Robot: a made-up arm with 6 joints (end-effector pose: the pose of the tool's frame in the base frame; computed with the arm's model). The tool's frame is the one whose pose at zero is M.
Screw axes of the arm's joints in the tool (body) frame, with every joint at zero. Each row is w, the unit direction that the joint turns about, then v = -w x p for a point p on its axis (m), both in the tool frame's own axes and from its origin. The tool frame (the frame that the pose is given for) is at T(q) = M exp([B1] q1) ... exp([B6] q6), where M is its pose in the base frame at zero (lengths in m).
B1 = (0, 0, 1, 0.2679, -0.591, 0)
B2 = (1, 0, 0, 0, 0.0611, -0.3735)
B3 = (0, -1, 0, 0.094, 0, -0.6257)
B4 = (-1, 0, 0, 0, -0.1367, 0.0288)
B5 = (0, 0, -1, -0.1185, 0.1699, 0)
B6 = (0, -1, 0, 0.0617, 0, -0.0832)
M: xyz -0.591 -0.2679 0.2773 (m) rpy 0 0 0 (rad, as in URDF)
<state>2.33 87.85 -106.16 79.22 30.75 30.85</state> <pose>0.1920 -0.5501 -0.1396 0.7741 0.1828 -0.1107 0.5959</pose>
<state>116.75 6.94 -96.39 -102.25 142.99 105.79</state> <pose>0.0274 0.4016 0.8291 0.2273 -0.9404 -0.1428 0.2085</pose>
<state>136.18 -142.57 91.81 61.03 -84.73 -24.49</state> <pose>-0.1690 -0.2407 0.8892 0.2142 0.3059 0.8504 0.3705</pose>
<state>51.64 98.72 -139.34 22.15 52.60 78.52</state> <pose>0.5078 0.0889 -0.0951 0.5037 0.3343 0.1746 0.7772</pose>
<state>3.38 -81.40 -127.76 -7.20 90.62 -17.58</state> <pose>0.3252 0.6156 0.4708 0.2136 0.5370 -0.2139 0.7875</pose>
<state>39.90 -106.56 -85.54 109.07 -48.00 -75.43</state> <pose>-0.3318 0.6316 0.4931 0.5805 0.4248 -0.4695 0.5120</pose>
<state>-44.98 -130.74 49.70 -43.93 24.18 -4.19</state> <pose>-0.3551 0.1868 0.8169 0.7771 -0.6154 0.1218 -0.0511</pose>
